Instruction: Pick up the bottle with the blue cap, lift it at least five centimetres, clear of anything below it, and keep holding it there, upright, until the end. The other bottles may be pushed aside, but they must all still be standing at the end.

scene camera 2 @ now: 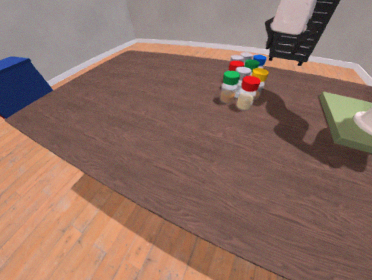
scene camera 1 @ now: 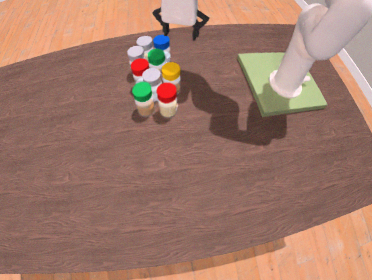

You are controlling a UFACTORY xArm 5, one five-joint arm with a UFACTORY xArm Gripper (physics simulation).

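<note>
The bottle with the blue cap stands upright at the back right corner of the cluster, partly hidden by the bottles in front. My gripper is open with nothing between its fingers. It hangs in the air to the right of the blue cap in both views, its left fingertip close beside the cap in scene camera 1. In scene camera 2 its right finger blends into a dark slatted object behind. A green-capped bottle stands just in front of the blue-capped one, and a white-capped bottle to its left.
Upright nearby are a yellow-capped bottle, a front red-capped bottle, a front green-capped bottle and several others. The arm's base stands on a green board at the right. The table's back edge runs behind the cluster.
</note>
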